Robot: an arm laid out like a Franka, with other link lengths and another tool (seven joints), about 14 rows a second.
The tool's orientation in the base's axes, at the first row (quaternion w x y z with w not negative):
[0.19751, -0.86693, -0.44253, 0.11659]
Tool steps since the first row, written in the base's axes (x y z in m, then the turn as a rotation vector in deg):
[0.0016, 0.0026, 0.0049, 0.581, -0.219, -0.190]
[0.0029, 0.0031, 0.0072, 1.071, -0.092, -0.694]
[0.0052, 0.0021, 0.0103, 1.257, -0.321, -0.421]
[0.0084, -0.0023, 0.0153, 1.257, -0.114, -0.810]
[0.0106, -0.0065, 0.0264, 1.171, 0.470, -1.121]
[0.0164, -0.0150, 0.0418, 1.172, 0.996, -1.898]
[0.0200, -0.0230, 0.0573, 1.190, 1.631, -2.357]
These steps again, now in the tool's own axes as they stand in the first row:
[0.0029, -0.0024, -0.0044, 0.165, 0.620, -0.101]
[0.0040, -0.0028, -0.0068, 0.567, 1.130, 0.195]
[0.0044, -0.0020, -0.0107, 0.481, 1.264, -0.174]
[0.0026, 0.0005, -0.0174, 0.660, 1.328, 0.224]
[0.0002, -0.0007, -0.0292, 1.093, 1.095, 0.674]
[-0.0038, 0.0012, -0.0472, 1.543, 1.163, 1.495]
[-0.0087, 0.0011, -0.0643, 2.083, 1.044, 2.051]

